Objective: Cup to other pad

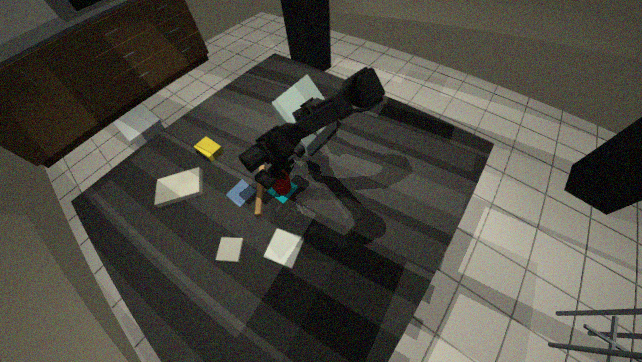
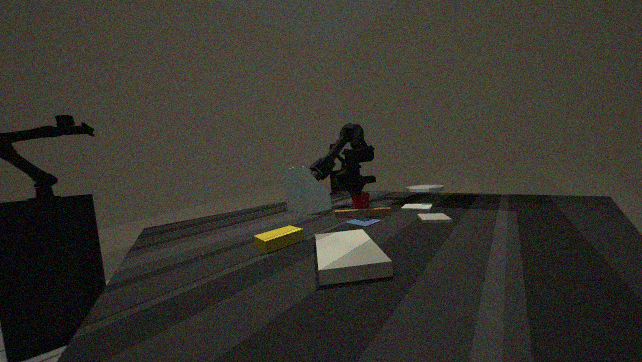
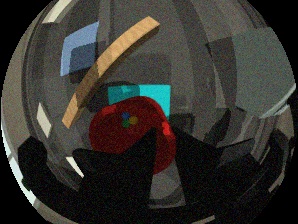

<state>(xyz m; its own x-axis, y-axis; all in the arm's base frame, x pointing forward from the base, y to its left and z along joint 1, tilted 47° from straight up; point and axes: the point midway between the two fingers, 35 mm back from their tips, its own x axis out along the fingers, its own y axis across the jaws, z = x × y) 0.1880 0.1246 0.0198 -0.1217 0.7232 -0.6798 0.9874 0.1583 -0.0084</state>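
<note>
My gripper tip is now 3 cm short of the red cup and 1 cm above it. The rest, counted from my gripper tip: wooden bar: 9 cm ahead, 5 cm to the right, 4 cm below; then teal pad: 3 cm ahead, 5 cm below; then light blue pad: 15 cm ahead, 11 cm to the right, 5 cm below.
</note>
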